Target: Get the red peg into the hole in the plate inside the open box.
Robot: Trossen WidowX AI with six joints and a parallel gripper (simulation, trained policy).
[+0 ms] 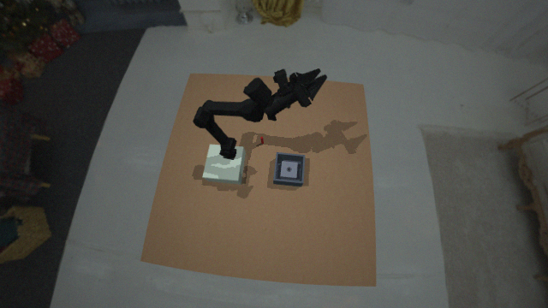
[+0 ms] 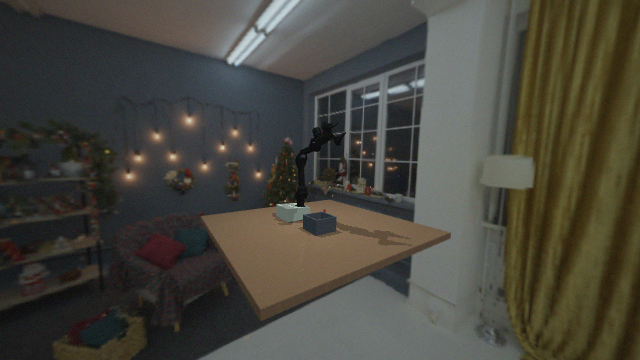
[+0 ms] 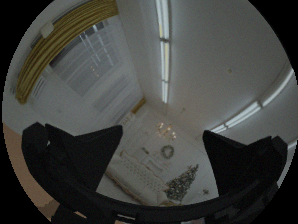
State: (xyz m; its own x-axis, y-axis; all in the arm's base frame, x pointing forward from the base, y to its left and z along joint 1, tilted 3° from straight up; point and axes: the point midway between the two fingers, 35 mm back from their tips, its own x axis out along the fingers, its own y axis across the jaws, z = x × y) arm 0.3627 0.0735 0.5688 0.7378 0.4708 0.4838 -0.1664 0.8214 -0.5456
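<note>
Right now the red peg is 23 cm behind my gripper tip, 1 cm to the left of it and 64 cm below it. The rest, counted from my gripper tip: plate (4 cm behind, 14 cm to the right, 63 cm below); dark blue box (4 cm behind, 14 cm to the right, 65 cm below).
</note>
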